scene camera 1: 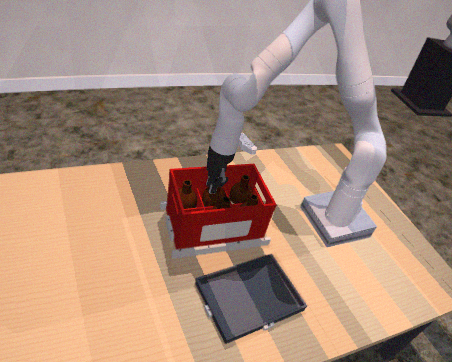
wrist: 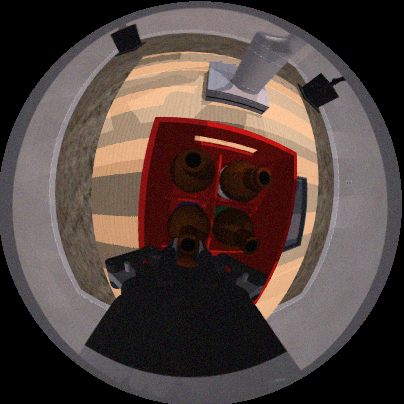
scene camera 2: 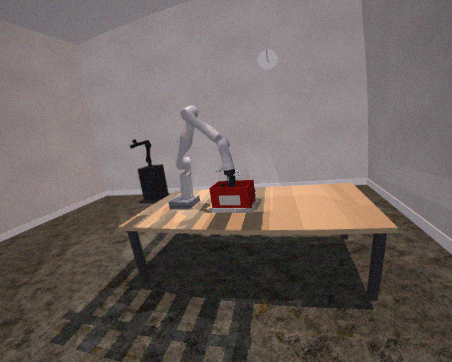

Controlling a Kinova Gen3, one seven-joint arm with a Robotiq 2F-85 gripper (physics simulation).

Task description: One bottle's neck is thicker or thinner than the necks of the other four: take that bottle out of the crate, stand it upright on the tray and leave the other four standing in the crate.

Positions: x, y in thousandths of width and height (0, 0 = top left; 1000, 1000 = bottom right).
Scene:
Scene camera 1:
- my gripper: 466, 523
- dark grey tray: 541, 825
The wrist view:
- my gripper: 462, 605

